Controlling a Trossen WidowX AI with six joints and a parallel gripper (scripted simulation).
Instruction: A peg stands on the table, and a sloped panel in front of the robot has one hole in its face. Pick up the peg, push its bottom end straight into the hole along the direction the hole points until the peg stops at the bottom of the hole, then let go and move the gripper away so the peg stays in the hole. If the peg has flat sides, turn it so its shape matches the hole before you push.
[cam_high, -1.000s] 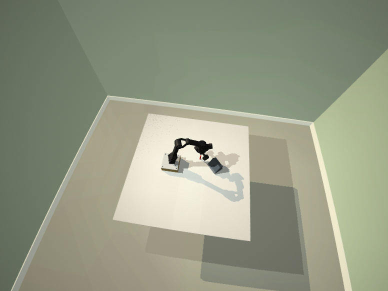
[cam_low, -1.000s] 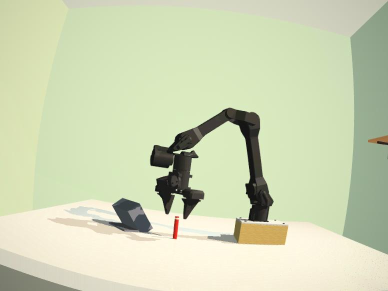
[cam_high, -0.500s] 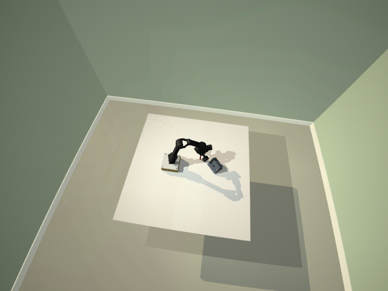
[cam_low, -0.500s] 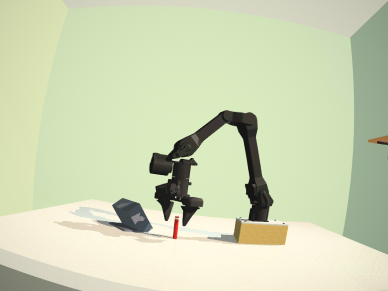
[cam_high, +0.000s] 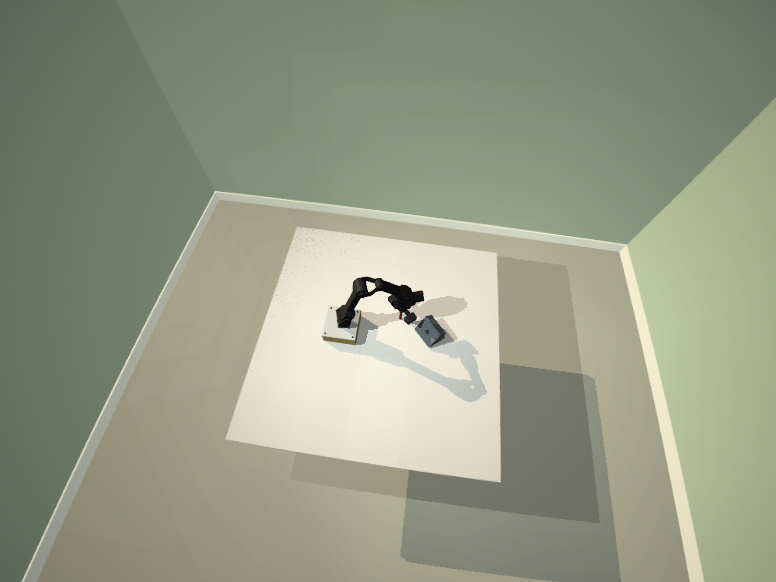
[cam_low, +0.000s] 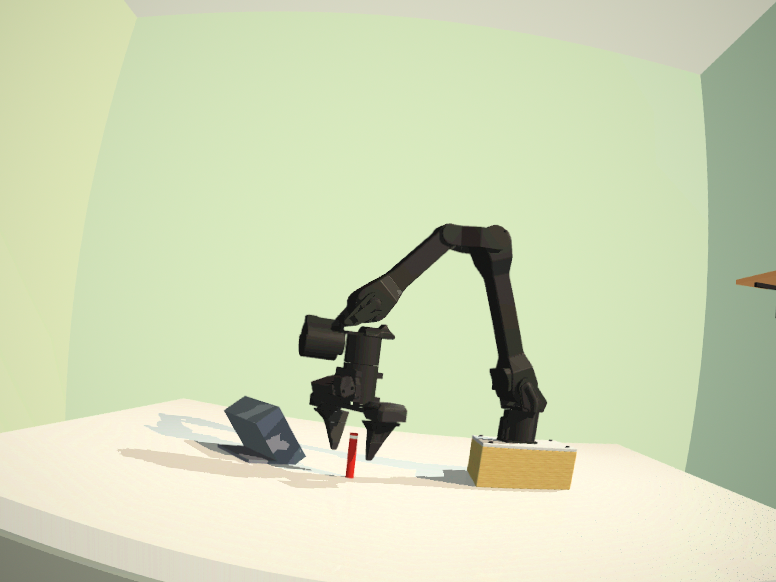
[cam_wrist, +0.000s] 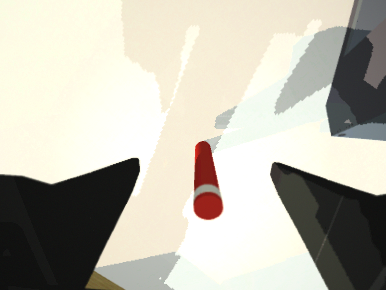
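My gripper tip is now 20 mm below the red peg. Round my gripper tip: grey sloped panel 150 mm ahead, 100 mm to the right.
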